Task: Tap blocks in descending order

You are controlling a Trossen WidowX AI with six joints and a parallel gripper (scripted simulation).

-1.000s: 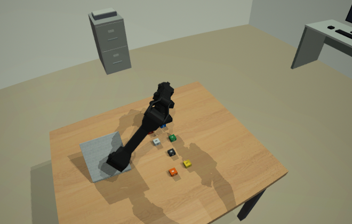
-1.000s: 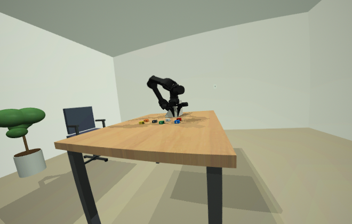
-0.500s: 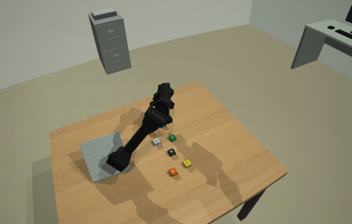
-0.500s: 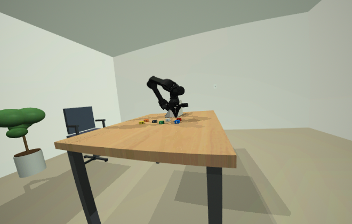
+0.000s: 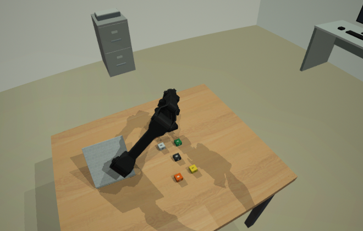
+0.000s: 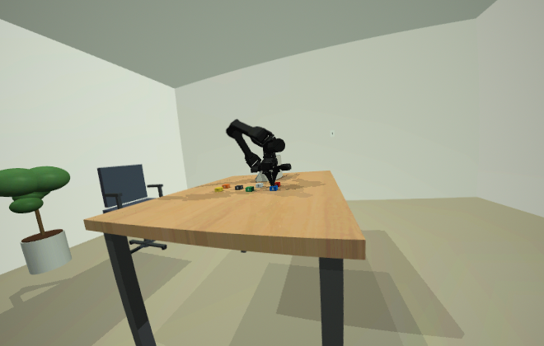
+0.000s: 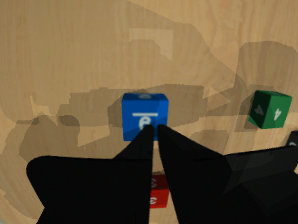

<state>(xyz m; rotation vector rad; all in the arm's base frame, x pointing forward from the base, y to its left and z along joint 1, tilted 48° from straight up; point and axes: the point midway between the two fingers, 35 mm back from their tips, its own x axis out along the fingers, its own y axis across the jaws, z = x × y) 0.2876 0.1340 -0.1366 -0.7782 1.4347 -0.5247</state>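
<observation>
Now: gripper tip 10 mm to the right of the blue block, 10 mm short of it and 10 mm above it. Also, from my gripper tip: red block: 80 mm behind, 10 mm to the right, 10 mm below; white block: 110 mm to the right, 60 mm behind, 10 mm below; green block: 110 mm to the right, 30 mm ahead, 10 mm below.
</observation>
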